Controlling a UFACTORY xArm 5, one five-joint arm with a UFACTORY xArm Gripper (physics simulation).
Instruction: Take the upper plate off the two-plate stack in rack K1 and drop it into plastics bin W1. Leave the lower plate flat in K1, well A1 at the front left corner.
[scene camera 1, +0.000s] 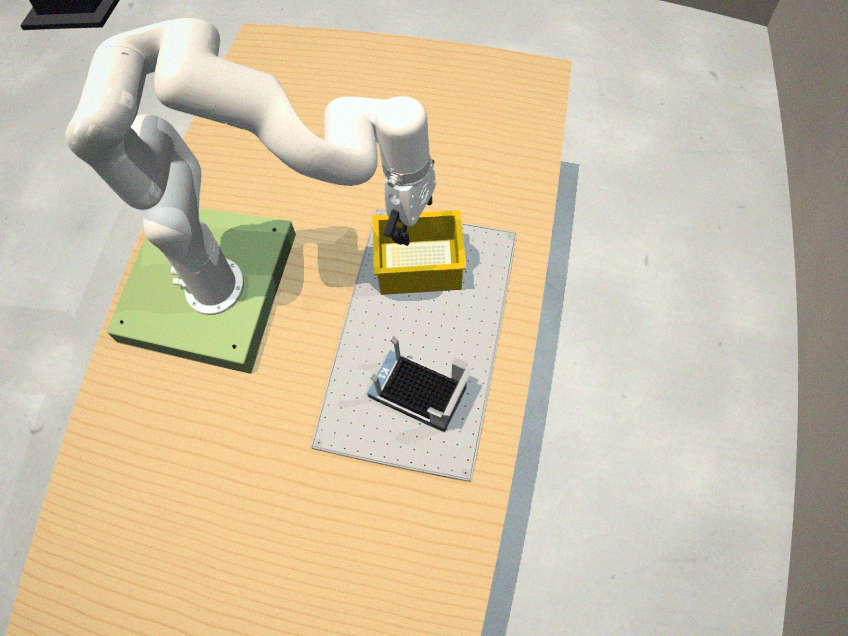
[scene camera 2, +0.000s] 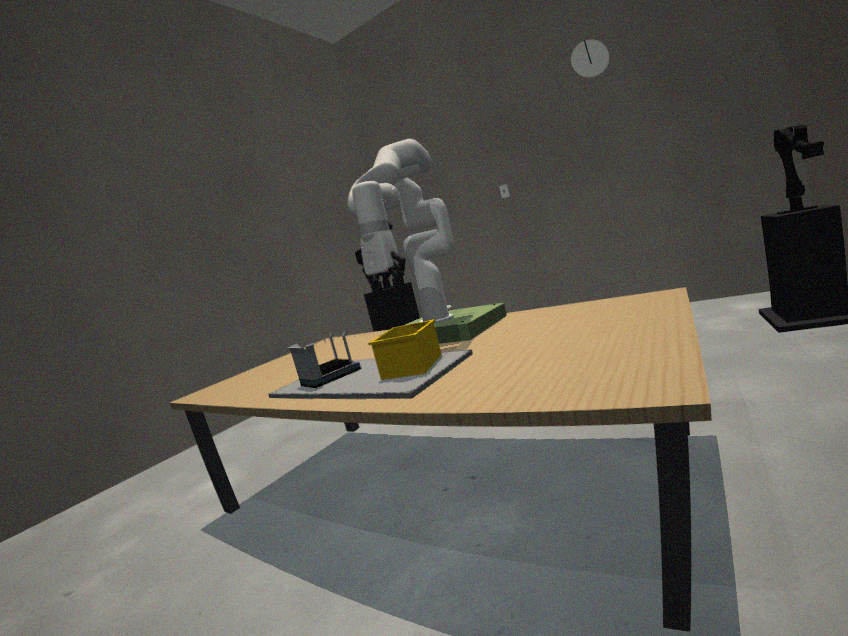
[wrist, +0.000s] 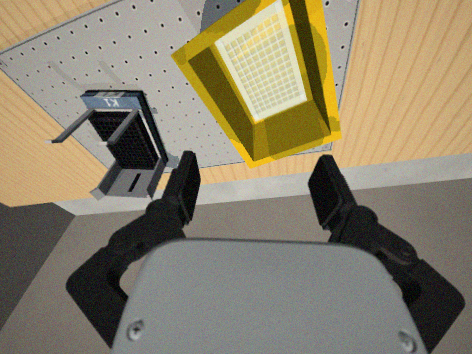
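Pixels of known places: gripper, fingertip midpoint: (scene camera 1: 412, 221) (scene camera 2: 389, 295) (wrist: 255, 167); arm's base at its link origin: (scene camera 1: 214, 286) (scene camera 2: 436, 320).
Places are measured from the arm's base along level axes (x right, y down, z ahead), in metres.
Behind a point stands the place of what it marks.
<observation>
The clear, whitish upper plate (scene camera 1: 419, 253) @[x -0.147, y 0.024, z 0.391 m] (wrist: 262, 62) @[x -0.129, y 0.024, z 0.378 m] lies on the floor of the yellow plastics bin W1 (scene camera 1: 419, 281) @[x -0.071, y -0.004, z 0.405 m] (scene camera 2: 408, 355) @[x -0.176, y -0.008, z 0.466 m] (wrist: 290, 137) @[x -0.151, y -0.033, z 0.465 m]. The black lower plate (scene camera 1: 417, 388) @[x 0.137, y 0.007, z 0.437 m] (wrist: 127, 142) @[x 0.131, y 0.005, z 0.436 m] lies flat in rack K1, between its grey posts and end wall. Rack K1 (scene camera 1: 384, 373) @[x 0.114, y 0.021, z 0.371 m] (scene camera 2: 306, 362) @[x 0.121, y -0.031, z 0.520 m] (wrist: 114, 102) @[x 0.109, y 0.021, z 0.371 m] has a blue label strip. Well A1 is too small to make out. My gripper (scene camera 1: 413, 225) @[x -0.112, y -0.153, z 0.390 m] (scene camera 2: 386, 281) @[x -0.112, y -0.153, z 0.390 m] (wrist: 255, 167) @[x -0.112, y -0.153, z 0.390 m] is open and empty, above the bin. The plate in the bin does not show in scene camera 2.
Bin and rack stand apart on a grey perforated board (scene camera 1: 410, 321) @[x -0.007, y 0.043, z 0.398 m] (scene camera 2: 349, 395) @[x -0.055, y 0.047, z 0.573 m] (wrist: 165, 115) @[x 0.054, y 0.043, z 0.423 m], on a wooden table (scene camera 1: 273, 492) @[x 0.369, y 0.056, z 0.205 m] (scene camera 2: 582, 355) @[x -0.566, y 0.056, z 0.390 m]. My arm's base is on a green block (scene camera 1: 157, 328) @[x 0.108, y -0.001, z -0.097 m] (scene camera 2: 489, 316) @[x -0.181, y 0.022, z -0.051 m]. The rack's posts and end wall stand upright.
</observation>
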